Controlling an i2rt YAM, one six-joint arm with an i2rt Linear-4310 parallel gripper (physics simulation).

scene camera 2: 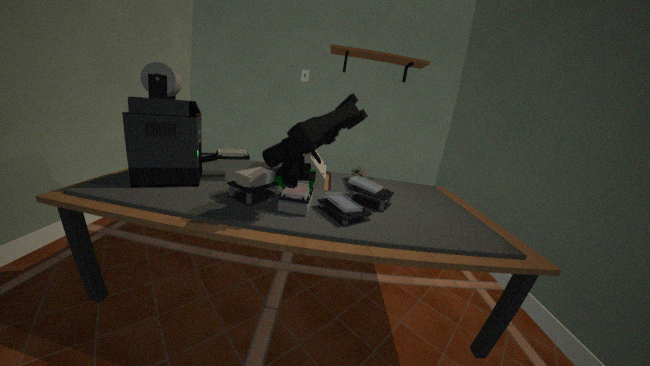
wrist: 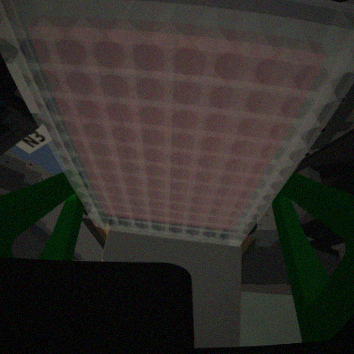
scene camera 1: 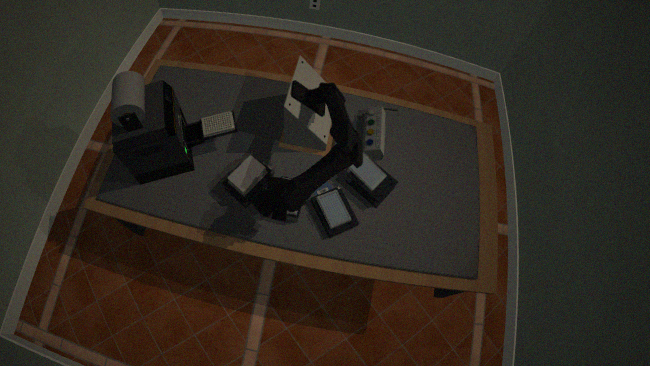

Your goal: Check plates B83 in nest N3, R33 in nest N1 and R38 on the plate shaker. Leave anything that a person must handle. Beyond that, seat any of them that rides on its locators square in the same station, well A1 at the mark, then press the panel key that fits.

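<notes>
A clear well plate with pinkish wells [wrist: 175, 133] [scene camera 2: 296, 192] fills the wrist view. It sits over the nest marked N3 [wrist: 35, 138]. My gripper [wrist: 177, 176] [scene camera 2: 295, 181] [scene camera 1: 279, 205] reaches down over it, with its green fingers against the plate's two long sides, shut on it. The arm hides this plate in scene camera 1. To the left, a second plate [scene camera 1: 247, 174] [scene camera 2: 254, 175] lies tilted on its dark station. To the right, two more plates [scene camera 1: 334, 208] [scene camera 1: 368, 173] lie flat on dark nests. I cannot read their labels.
A black machine [scene camera 1: 149, 136] [scene camera 2: 161, 145] with a paper roll stands at the table's left, with a plate on its tray [scene camera 1: 217, 123]. A key panel [scene camera 1: 374, 129] with green, yellow and blue keys stands behind the nests. A white board [scene camera 1: 304, 86] leans behind the arm.
</notes>
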